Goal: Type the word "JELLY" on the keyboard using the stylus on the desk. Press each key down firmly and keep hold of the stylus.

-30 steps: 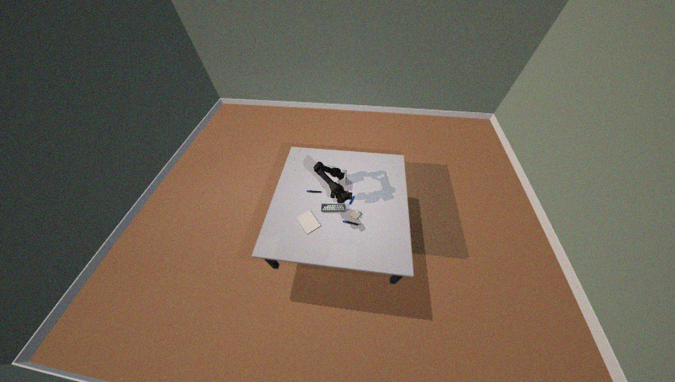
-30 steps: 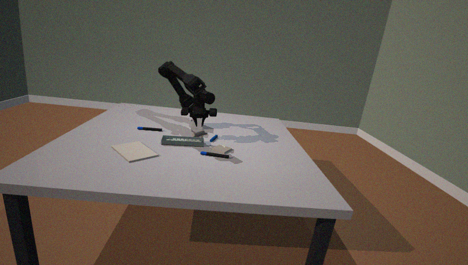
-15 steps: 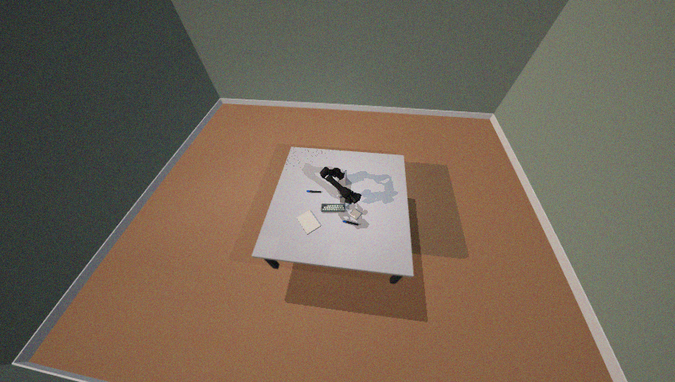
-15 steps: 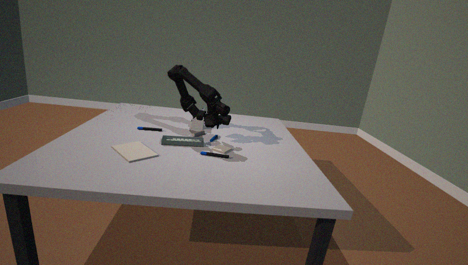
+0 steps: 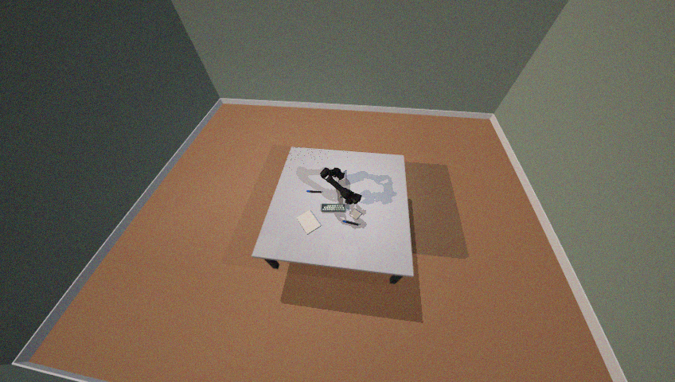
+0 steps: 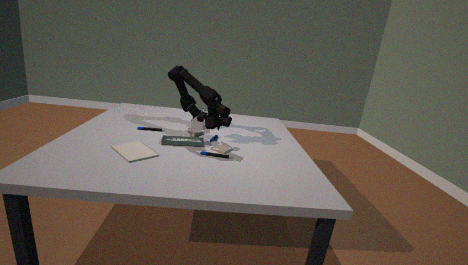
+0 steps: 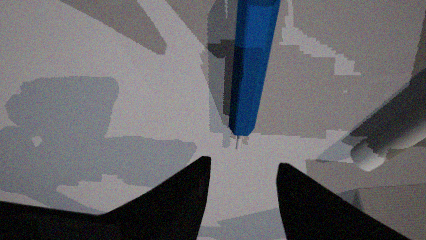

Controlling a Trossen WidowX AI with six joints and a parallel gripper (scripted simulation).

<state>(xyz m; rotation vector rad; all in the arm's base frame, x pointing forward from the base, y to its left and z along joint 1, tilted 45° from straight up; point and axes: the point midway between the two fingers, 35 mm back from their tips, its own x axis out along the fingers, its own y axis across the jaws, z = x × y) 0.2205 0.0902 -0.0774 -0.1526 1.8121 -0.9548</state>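
Now: the stylus 20 mm behind my gripper tip and 50 mm below it. Also, from my gripper tip: beige notepad 280 mm ahead, 370 mm to the right, 50 mm below; then white cylinder 40 mm behind, 100 mm to the right, 50 mm below.
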